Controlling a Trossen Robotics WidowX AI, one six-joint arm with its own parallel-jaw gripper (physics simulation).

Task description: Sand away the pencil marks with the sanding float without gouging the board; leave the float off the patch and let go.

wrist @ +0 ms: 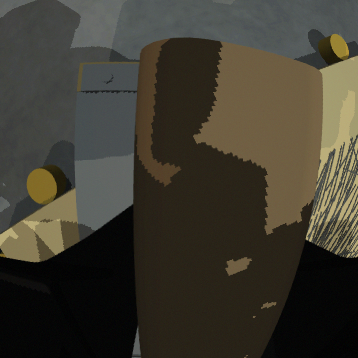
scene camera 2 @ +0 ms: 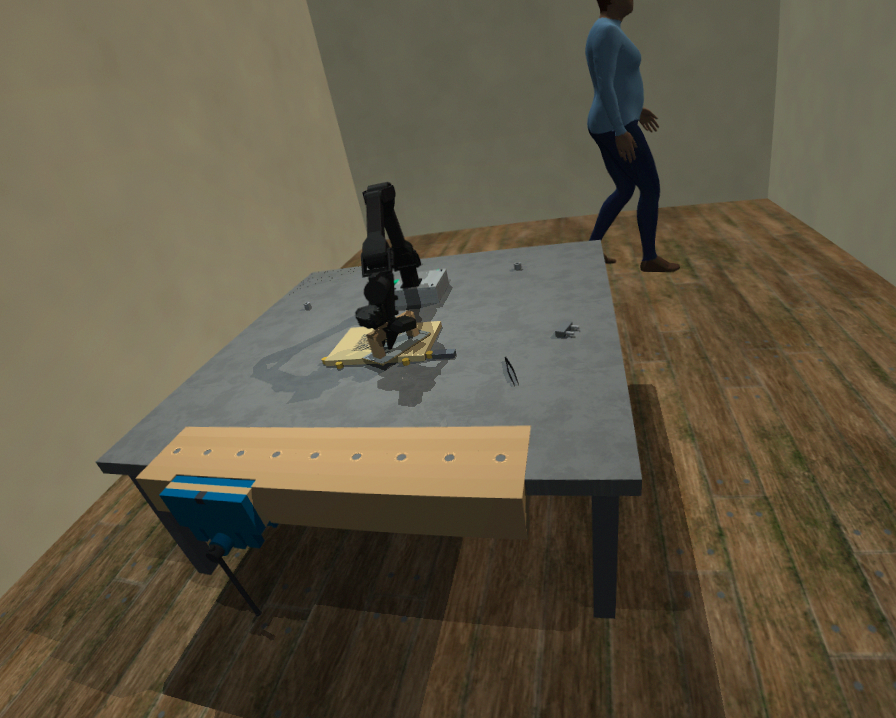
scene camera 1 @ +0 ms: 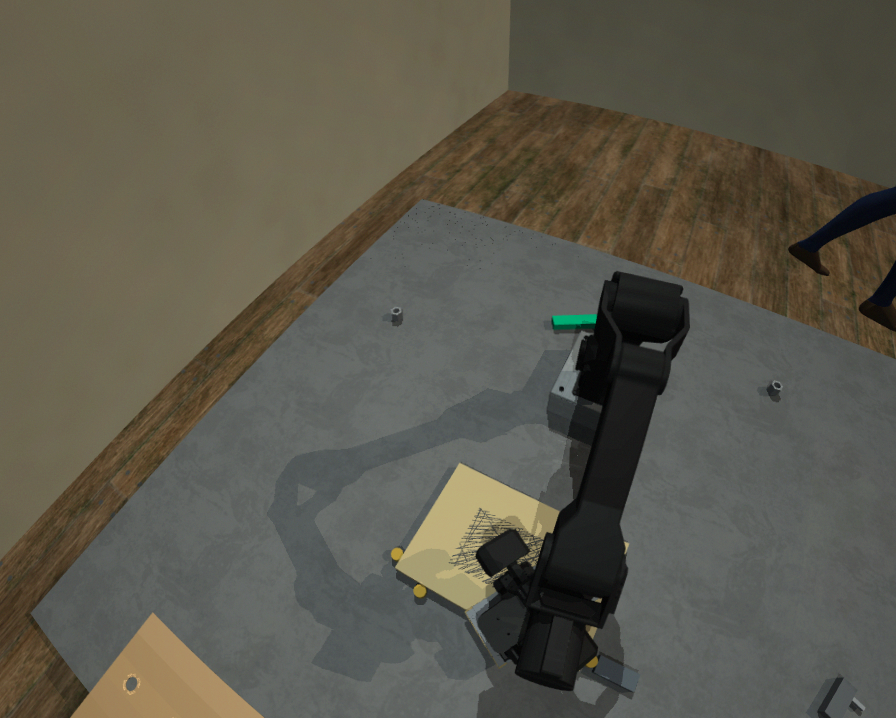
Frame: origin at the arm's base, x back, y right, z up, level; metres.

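Seen in the pictures: gripper, between the fingertips: [scene camera 2: 386,347]; arm's base, origin of its link: [scene camera 2: 411,283] [scene camera 1: 593,386].
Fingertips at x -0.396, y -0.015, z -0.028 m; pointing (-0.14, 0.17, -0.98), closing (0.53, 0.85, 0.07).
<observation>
Offsets run from my fingertips to a thing's top centre. "pt": to the spot under its first point.
The pale yellow board @(dx +0.074, dy +0.033, dz -0.014 m) [scene camera 1: 437,527] [scene camera 2: 347,340] lies on the grey table. Dark crossing pencil marks @(pt dx +0.067, dy +0.099, dz -0.014 m) [scene camera 1: 472,544] [wrist: 336,205] show near its middle; the arm hides some of the board. My gripper [scene camera 2: 391,338] [wrist: 187,206] is shut on the brown handle of the sanding float @(dx +0.026, dy -0.021, dz +0.063 m) [scene camera 2: 376,344] [wrist: 225,145]. The float's grey plate @(pt dx -0.038, dy +0.043, dz -0.007 m) [scene camera 1: 476,625] [wrist: 105,125] is at the board's front edge, partly beyond it, beside the marks. Whether the plate touches the board cannot be told. The handle hides much of the wrist view.
Yellow round stops [scene camera 1: 397,554] [wrist: 42,186] stand along the board's edge, and a grey bar @(dx -0.017, dy -0.161, dz -0.018 m) [scene camera 1: 614,674] [scene camera 2: 442,353] lies by its corner. Pliers-like tool @(dx -0.122, dy -0.342, dz -0.021 m) [scene camera 2: 510,370], bracket @(dx +0.056, dy -0.489, dz -0.015 m) [scene camera 2: 566,330] and green bar @(dx +0.601, dy +0.054, dz -0.015 m) [scene camera 1: 573,321] lie farther off. A wooden beam [scene camera 2: 336,478] fronts the table.
</observation>
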